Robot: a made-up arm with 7 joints. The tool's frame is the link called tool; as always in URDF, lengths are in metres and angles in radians.
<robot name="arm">
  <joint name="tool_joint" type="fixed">
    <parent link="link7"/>
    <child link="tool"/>
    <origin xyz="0 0 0" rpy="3.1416 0 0"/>
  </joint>
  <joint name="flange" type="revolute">
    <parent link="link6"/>
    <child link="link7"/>
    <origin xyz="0.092 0 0"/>
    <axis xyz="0 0 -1"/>
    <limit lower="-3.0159" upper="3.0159"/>
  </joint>
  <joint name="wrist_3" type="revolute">
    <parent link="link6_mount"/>
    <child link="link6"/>
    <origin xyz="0 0 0"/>
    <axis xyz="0 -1 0"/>
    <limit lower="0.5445" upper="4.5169"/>
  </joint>
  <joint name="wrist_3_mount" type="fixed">
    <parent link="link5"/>
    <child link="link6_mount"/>
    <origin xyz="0 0 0"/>
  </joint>
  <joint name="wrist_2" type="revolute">
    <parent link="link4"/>
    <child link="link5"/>
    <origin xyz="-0.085 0 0.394"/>
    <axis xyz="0 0 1"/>
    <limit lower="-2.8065" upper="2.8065"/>
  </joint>
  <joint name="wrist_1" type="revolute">
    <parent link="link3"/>
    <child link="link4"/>
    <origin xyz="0.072 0 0"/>
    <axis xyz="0 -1 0"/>
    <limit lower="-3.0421" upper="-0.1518"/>
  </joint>
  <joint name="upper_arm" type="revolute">
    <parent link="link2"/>
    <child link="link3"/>
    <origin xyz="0 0 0.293"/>
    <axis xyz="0 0 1"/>
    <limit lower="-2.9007" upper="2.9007"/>
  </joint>
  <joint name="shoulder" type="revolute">
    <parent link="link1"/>
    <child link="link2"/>
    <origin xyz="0 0 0"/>
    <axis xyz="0 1 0"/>
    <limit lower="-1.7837" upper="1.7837"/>
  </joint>
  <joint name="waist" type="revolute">
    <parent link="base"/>
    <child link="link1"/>
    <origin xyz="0 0 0.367"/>
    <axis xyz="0 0 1"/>
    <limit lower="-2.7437" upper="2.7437"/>
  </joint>
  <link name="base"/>
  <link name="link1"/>
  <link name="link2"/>
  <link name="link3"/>
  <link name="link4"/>
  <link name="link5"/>
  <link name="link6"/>
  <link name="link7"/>
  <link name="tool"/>
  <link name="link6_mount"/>
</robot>
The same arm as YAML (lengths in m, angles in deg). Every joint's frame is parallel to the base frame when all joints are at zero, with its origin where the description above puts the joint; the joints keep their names.
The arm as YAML. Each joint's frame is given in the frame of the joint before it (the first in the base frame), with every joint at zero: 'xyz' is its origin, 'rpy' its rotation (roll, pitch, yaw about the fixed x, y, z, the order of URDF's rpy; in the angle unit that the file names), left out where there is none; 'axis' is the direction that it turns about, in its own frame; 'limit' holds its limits. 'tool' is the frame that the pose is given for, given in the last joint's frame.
units:
  length: m
  angle: deg
joints:
  - name: waist
    type: revolute
    origin:
      xyz: [0.0, 0.0, 0.367]
    axis: "+z"
    limit:
      lower: -157.2
      upper: 157.2
  - name: shoulder
    type: revolute
    origin:
      xyz: [0.0, 0.0, 0.0]
    axis: "+y"
    limit:
      lower: -102.2
      upper: 102.2
  - name: upper_arm
    type: revolute
    origin:
      xyz: [0.0, 0.0, 0.293]
    axis: "+z"
    limit:
      lower: -166.2
      upper: 166.2
  - name: wrist_1
    type: revolute
    origin:
      xyz: [0.072, 0.0, 0.0]
    axis: "-y"
    limit:
      lower: -174.3
      upper: -8.7
  - name: wrist_2
    type: revolute
    origin:
      xyz: [-0.085, 0.0, 0.394]
    axis: "+z"
    limit:
      lower: -160.8
      upper: 160.8
  - name: wrist_3
    type: revolute
    origin:
      xyz: [0.0, 0.0, 0.0]
    axis: "-y"
    limit:
      lower: 31.2
      upper: 258.8
  - name: flange
    type: revolute
    origin:
      xyz: [0.092, 0.0, 0.0]
    axis: "-z"
    limit:
      lower: -172.8
      upper: 172.8
tool:
  origin:
    xyz: [0.0, 0.0, 0.0]
    rpy: [-180.0, 0.0, 0.0]

